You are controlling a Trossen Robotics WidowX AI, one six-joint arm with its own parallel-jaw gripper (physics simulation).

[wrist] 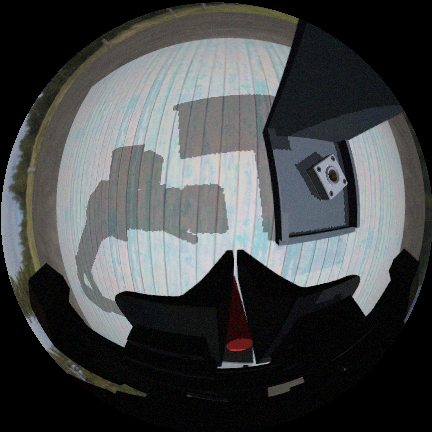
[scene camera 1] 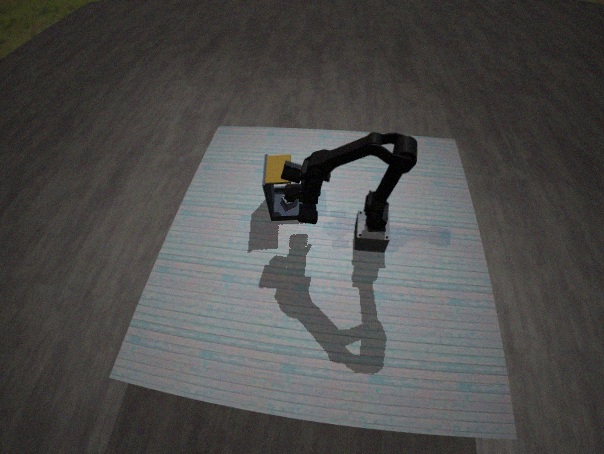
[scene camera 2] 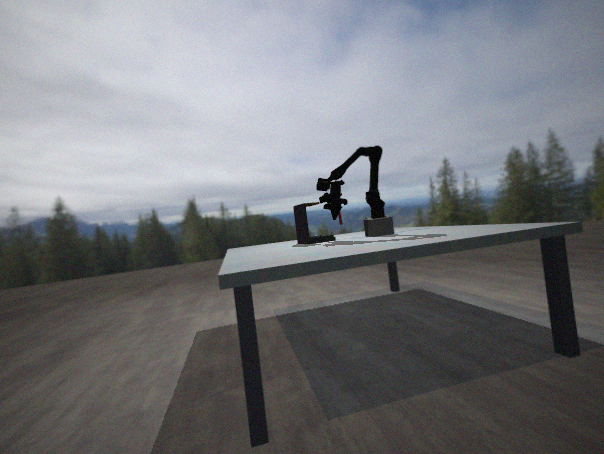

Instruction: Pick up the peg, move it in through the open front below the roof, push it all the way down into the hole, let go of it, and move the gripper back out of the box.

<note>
The gripper point(scene camera 1: 304, 215) carries a red peg; nothing else touches it. Also in view: a dark box point(scene camera 1: 281, 213).
The gripper shows as well in the wrist view point(wrist: 234, 255). The dark box also shows in the wrist view point(wrist: 299, 216).
</note>
